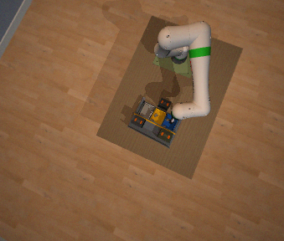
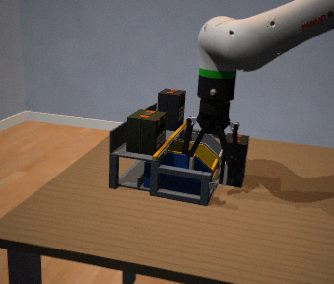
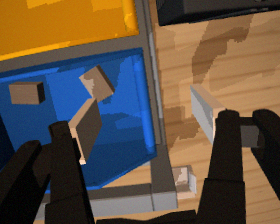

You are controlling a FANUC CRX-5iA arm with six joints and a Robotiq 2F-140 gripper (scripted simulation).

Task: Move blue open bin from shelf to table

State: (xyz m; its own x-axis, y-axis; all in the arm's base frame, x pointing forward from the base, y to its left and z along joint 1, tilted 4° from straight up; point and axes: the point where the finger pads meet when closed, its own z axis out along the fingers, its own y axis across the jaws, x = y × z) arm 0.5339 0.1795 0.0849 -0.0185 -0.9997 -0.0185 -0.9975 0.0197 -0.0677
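The blue bin lies 80 mm ahead of my hand and 20 mm below it. The rest, counted from my hand: grey bin (230 mm to the right, 70 mm ahead, 20 mm below); then yellow bin (110 mm to the right, 80 mm ahead, 20 mm below).
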